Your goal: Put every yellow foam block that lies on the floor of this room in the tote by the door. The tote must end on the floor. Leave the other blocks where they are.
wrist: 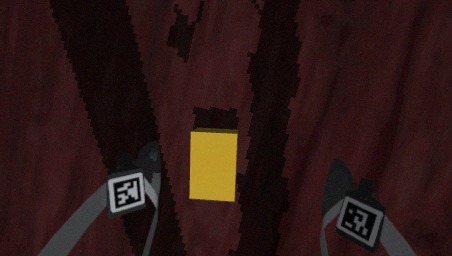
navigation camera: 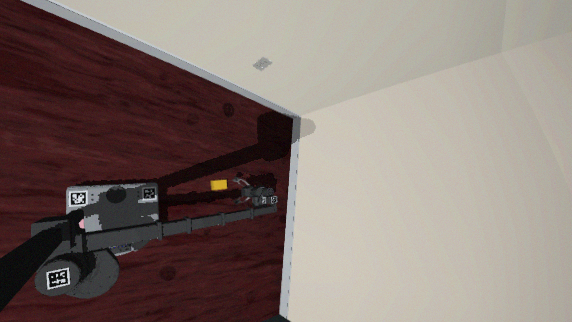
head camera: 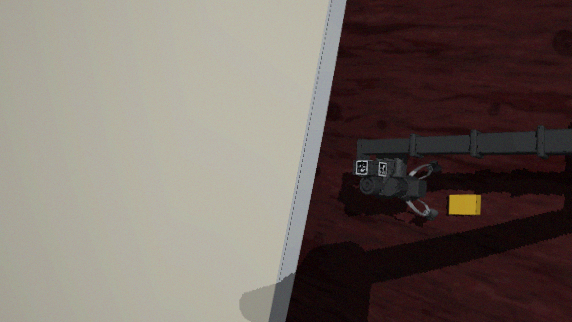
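Pixels of known places: gripper, fingertip midpoint: [navigation camera: 234,190] [head camera: 435,190]; robot's base at its link origin: [navigation camera: 116,193].
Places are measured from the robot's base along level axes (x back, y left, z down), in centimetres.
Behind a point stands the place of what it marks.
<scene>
A yellow foam block [head camera: 464,205] {x -1.7, y -54.1, z -4.5 cm} [navigation camera: 219,185] {x -1.0, y -54.2, z -4.5 cm} [wrist: 213,166] lies on the dark red wood floor. My gripper [head camera: 433,191] {x 2.2, y -58.5, z -16.5 cm} [navigation camera: 237,190] {x 2.2, y -58.5, z -16.5 cm} [wrist: 241,168] {x 2.2, y -58.5, z -16.5 cm} is open and empty, with its two fingers spread wide. In the head view the block is a little to the right of the fingertips and apart from them. In the wrist view the block appears between the two fingertips, nearer to the left one, with floor showing on both sides of it. The tote and the door do not show in these views.
My extended arm [head camera: 450,144] {x 10.4, y -38.8, z -51.6 cm} [navigation camera: 205,223] {x 10.8, y -26.6, z -51.8 cm} reaches out from my base [navigation camera: 107,192] {x -1.6, y 3.2, z -17.6 cm}. A pale wall [head camera: 150,150] {x 8.8, y -121.2, z -72.0 cm} [navigation camera: 425,200] {x 12.2, y -120.7, z -104.0 cm} with a grey baseboard [head camera: 312,125] {x 25.8, y -117.0, z -6.8 cm} [navigation camera: 291,225] {x 37.0, y -115.0, z -7.0 cm} stands beyond the gripper. A second wall meets it at a corner and carries a small grey plate [navigation camera: 262,63] {x -70.9, y -64.9, z -41.0 cm}.
</scene>
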